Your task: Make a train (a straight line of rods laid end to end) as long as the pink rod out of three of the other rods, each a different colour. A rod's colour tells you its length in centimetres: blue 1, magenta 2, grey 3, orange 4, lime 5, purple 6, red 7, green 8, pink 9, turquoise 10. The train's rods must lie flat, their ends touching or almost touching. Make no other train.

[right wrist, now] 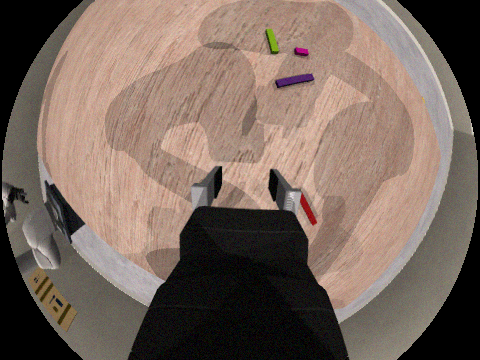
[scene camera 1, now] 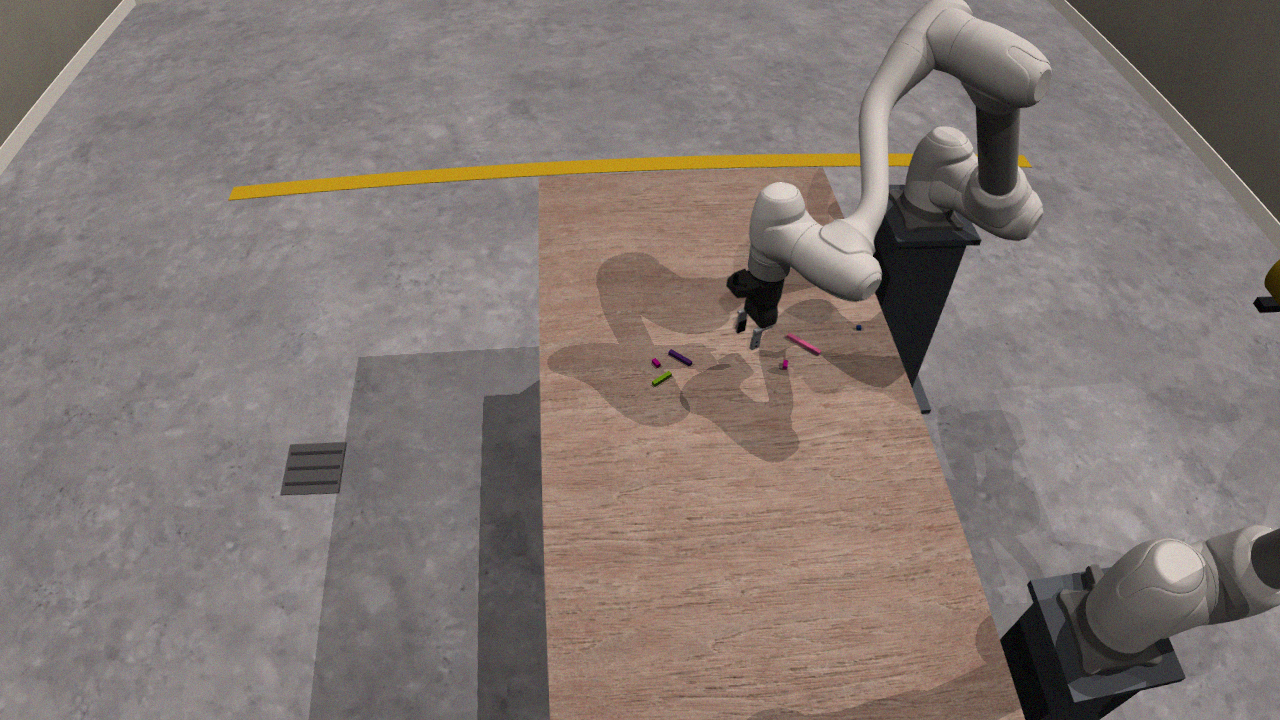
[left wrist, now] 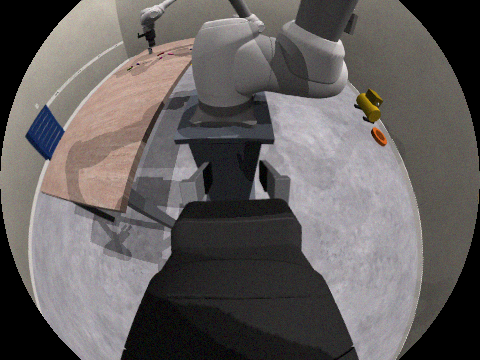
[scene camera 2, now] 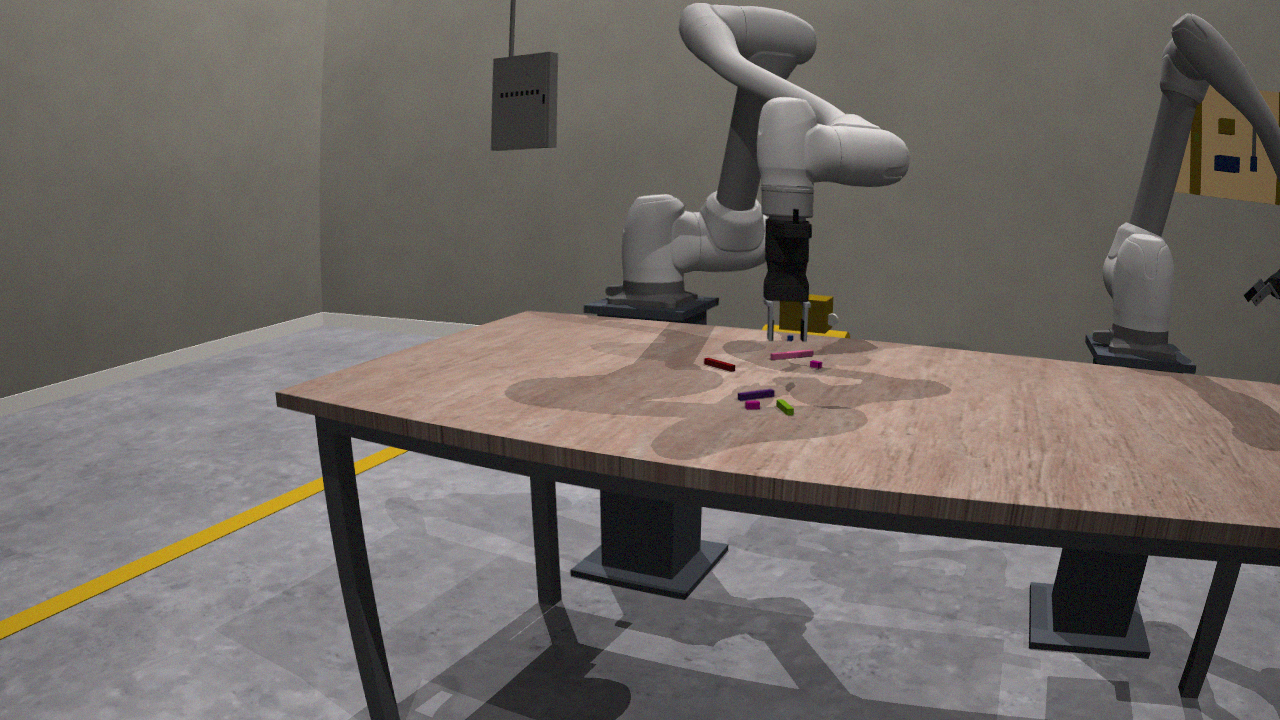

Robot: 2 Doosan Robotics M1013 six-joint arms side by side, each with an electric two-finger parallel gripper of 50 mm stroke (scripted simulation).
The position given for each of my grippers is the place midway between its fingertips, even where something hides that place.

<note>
I see my left gripper (left wrist: 235, 171) and my right gripper (scene camera 2: 786, 340).
My right gripper also shows in the right wrist view (right wrist: 245, 177) and in scene camera 1 (scene camera 1: 747, 339).
</note>
